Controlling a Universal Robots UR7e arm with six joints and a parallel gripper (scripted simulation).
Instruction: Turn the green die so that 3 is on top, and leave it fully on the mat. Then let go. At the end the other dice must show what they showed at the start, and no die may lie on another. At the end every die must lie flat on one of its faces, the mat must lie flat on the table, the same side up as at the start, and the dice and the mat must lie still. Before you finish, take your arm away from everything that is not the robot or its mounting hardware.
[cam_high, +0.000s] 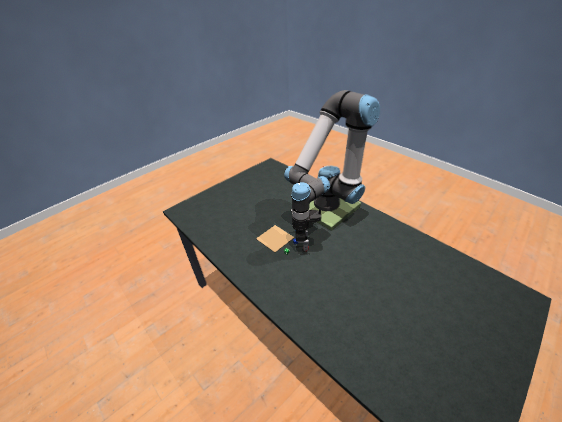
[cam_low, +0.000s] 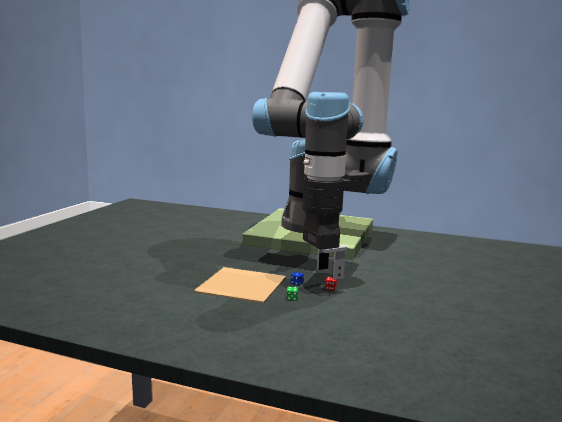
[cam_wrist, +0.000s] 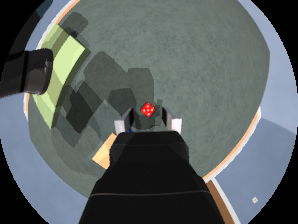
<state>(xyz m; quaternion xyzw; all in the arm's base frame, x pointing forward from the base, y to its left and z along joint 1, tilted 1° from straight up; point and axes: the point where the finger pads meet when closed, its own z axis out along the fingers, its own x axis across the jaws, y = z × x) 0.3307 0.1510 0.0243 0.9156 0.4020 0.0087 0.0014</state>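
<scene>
The red die is 4 cm below my hand. Also, from my hand: tan mat 16 cm to the right, 6 cm ahead, 5 cm below; green die 8 cm ahead, 5 cm to the right, 4 cm below; blue die 7 cm to the right, 4 cm below.
</scene>
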